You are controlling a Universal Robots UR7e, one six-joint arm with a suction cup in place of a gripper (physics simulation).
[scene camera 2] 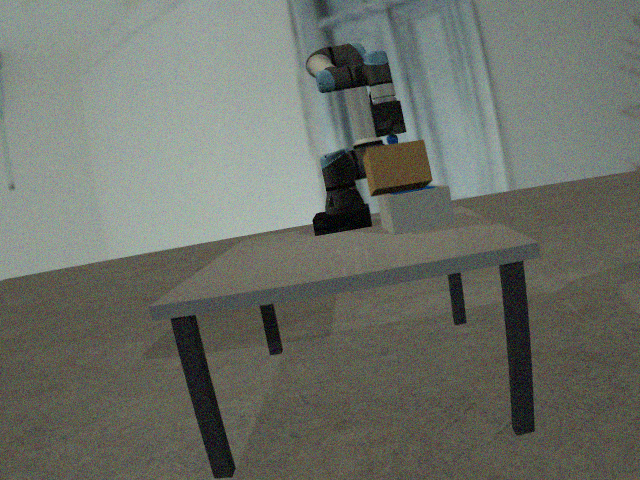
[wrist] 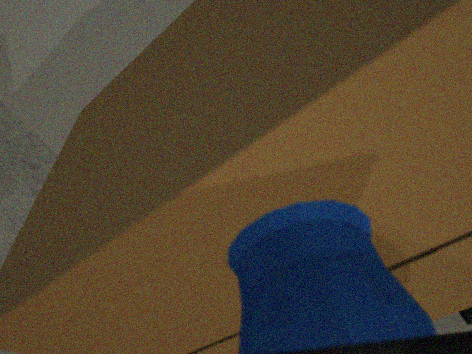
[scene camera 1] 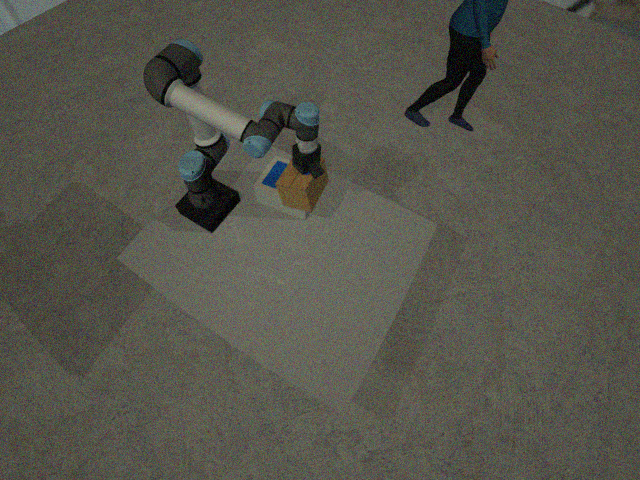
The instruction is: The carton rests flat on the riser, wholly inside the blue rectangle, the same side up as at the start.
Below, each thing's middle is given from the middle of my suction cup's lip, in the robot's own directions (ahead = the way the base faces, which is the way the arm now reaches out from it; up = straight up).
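There is the brown carton (scene camera 2: 398, 167), and my suction cup is 8 cm above it and 1 cm past it.
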